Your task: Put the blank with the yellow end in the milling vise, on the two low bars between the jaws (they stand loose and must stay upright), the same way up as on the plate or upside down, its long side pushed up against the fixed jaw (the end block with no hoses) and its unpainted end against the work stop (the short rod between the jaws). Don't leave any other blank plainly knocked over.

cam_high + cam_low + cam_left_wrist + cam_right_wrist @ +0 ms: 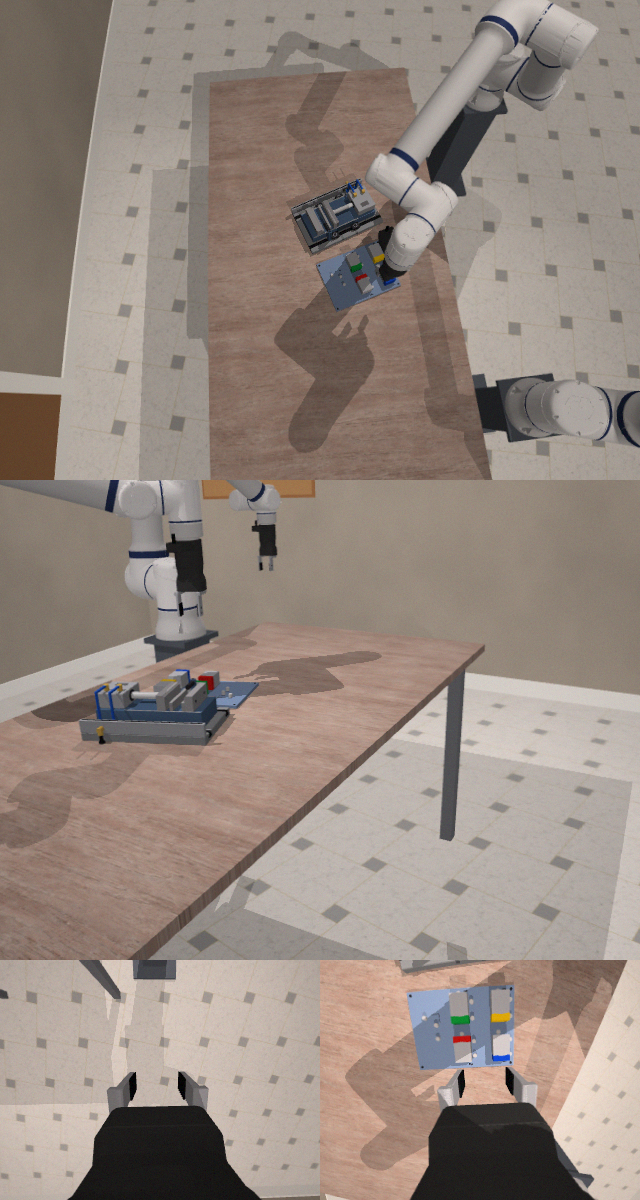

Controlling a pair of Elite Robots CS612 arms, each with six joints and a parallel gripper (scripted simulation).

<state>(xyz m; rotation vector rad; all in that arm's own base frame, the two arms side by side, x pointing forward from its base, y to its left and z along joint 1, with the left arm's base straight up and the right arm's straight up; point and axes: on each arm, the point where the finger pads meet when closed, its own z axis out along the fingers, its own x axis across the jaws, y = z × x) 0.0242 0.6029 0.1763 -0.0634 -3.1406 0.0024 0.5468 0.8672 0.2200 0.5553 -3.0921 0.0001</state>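
Observation:
Right now my right hand is 190 mm above the yellow-ended blank and 120 mm to the left of it. The rest, counted from my right hand: red-ended blank: 190 mm below, 50 mm ahead; then green-ended blank: 190 mm below, 90 mm ahead, 80 mm to the right; then blue-ended blank: 190 mm below, 40 mm to the right, 30 mm behind.

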